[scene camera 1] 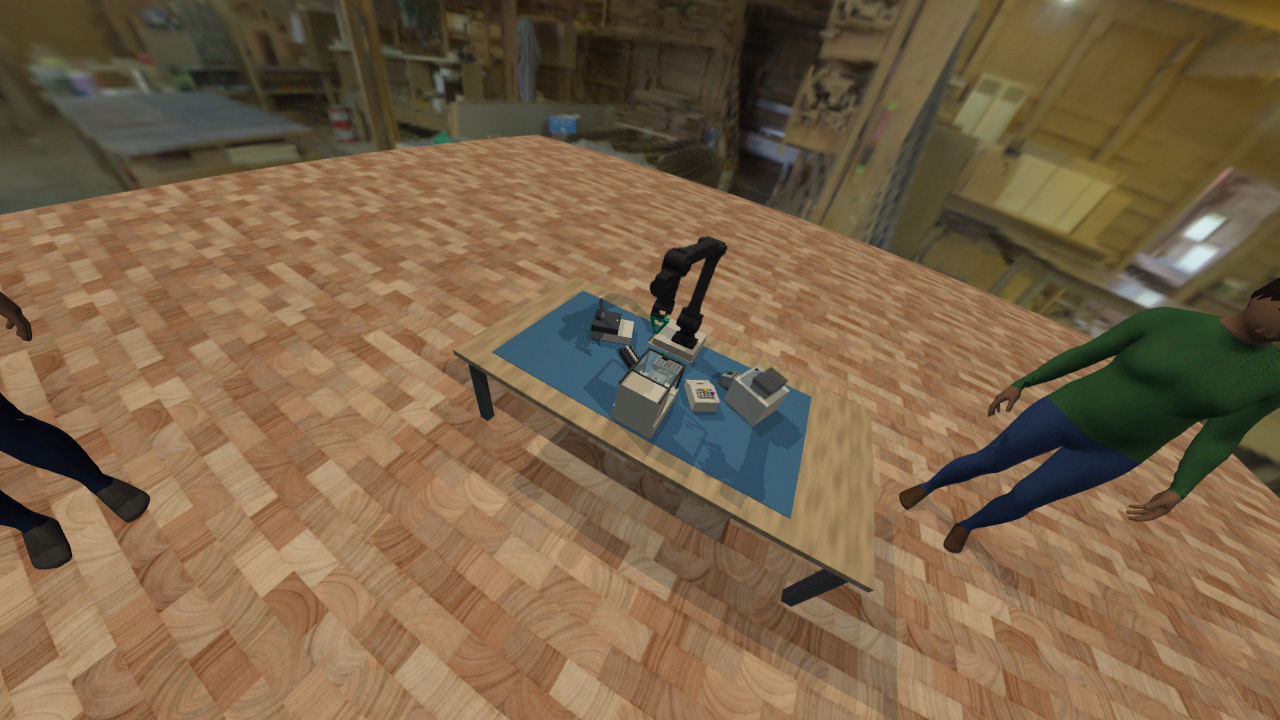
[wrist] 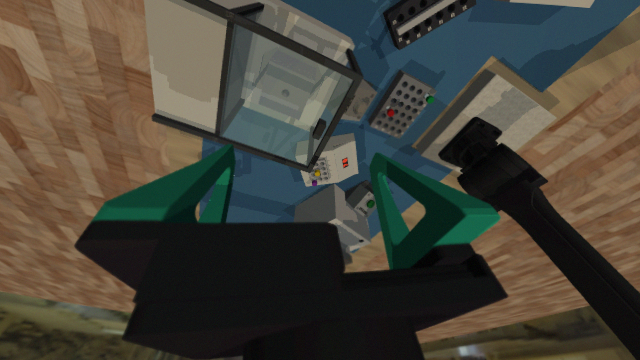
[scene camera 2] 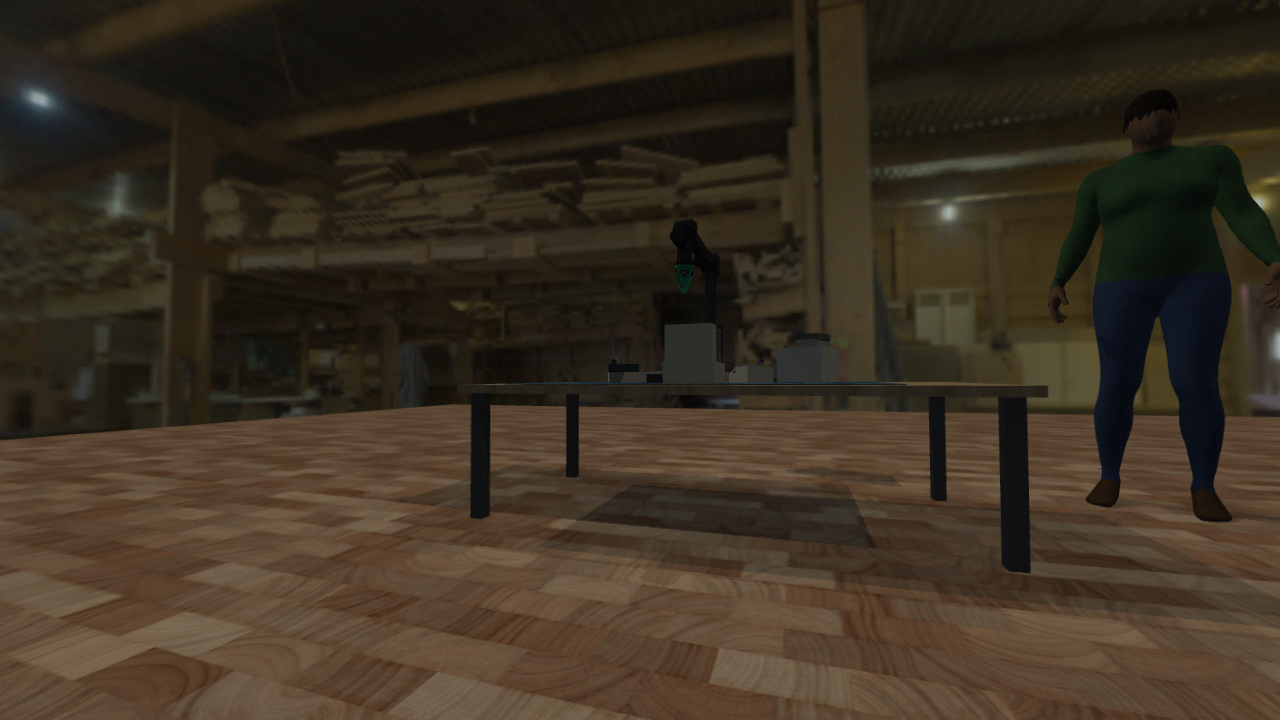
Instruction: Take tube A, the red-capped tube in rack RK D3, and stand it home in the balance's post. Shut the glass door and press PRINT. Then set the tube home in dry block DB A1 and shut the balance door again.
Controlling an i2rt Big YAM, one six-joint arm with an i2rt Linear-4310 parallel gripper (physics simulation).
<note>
My gripper is open and holds nothing. I also see a balance.
</note>
